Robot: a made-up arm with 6 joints.
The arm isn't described. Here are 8 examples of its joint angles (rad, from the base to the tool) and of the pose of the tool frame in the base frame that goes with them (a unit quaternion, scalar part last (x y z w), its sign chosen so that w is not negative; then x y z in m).
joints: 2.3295 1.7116 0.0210 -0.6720 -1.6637 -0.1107
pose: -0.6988 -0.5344 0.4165 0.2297 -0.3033 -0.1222 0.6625
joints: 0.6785 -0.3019 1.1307 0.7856 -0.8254 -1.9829
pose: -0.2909 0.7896 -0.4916 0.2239 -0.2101 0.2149 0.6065
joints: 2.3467 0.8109 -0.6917 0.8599 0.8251 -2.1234
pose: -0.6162 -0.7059 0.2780 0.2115 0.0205 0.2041 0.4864
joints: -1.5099 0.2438 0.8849 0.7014 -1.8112 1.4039
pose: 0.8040 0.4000 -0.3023 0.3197 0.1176 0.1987 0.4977
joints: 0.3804 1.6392 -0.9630 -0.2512 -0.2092 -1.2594
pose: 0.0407 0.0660 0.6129 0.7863 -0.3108 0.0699 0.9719
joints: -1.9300 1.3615 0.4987 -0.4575 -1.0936 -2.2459
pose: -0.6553 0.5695 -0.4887 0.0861 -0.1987 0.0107 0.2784
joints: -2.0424 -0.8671 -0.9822 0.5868 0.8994 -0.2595
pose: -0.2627 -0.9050 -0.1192 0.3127 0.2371 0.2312 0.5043
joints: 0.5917 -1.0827 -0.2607 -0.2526 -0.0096 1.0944
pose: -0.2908 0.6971 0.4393 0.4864 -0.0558 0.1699 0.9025
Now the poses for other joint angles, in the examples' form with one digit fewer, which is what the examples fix.
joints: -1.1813 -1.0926 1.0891 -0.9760 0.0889 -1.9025
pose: -0.525 0.462 0.539 0.470 -0.285 0.186 0.662
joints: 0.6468 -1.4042 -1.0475 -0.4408 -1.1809 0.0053
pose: 0.101 -0.588 -0.749 0.290 0.013 0.187 0.956
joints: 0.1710 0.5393 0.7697 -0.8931 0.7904 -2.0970
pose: -0.504 -0.162 -0.758 0.380 0.353 -0.149 0.934
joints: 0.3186 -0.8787 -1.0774 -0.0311 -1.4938 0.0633
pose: -0.091 -0.345 -0.916 0.185 0.110 0.126 0.901
